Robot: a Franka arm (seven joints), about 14 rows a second.
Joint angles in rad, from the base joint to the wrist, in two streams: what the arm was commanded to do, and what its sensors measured. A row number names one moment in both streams.
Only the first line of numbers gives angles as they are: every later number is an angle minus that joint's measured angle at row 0.
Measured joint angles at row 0:
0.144, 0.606, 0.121, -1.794, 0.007, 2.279, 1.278
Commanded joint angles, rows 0 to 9:
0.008, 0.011, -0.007, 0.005, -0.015, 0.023, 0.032
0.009, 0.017, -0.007, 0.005, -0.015, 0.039, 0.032
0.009, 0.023, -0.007, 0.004, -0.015, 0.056, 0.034
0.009, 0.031, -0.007, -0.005, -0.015, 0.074, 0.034
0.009, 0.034, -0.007, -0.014, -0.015, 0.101, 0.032
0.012, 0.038, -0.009, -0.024, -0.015, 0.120, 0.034
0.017, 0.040, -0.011, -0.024, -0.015, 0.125, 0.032
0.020, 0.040, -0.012, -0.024, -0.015, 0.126, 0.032
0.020, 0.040, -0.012, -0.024, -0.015, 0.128, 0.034
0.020, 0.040, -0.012, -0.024, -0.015, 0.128, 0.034
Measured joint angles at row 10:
0.005, 0.046, -0.001, -0.018, 0.000, 0.115, 0.004
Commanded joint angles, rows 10 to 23:
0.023, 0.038, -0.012, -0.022, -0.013, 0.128, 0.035
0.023, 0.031, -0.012, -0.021, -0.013, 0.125, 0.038
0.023, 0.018, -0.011, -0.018, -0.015, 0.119, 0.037
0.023, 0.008, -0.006, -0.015, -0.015, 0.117, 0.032
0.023, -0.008, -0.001, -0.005, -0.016, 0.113, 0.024
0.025, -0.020, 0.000, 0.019, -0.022, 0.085, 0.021
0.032, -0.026, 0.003, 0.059, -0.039, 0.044, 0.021
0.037, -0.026, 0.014, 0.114, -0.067, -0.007, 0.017
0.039, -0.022, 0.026, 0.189, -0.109, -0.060, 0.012
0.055, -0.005, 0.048, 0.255, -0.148, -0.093, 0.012
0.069, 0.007, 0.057, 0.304, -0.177, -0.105, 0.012
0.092, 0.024, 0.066, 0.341, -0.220, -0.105, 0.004
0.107, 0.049, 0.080, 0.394, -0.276, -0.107, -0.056
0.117, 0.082, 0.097, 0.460, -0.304, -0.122, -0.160
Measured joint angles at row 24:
0.085, 0.000, 0.077, 0.310, -0.233, -0.079, -0.041
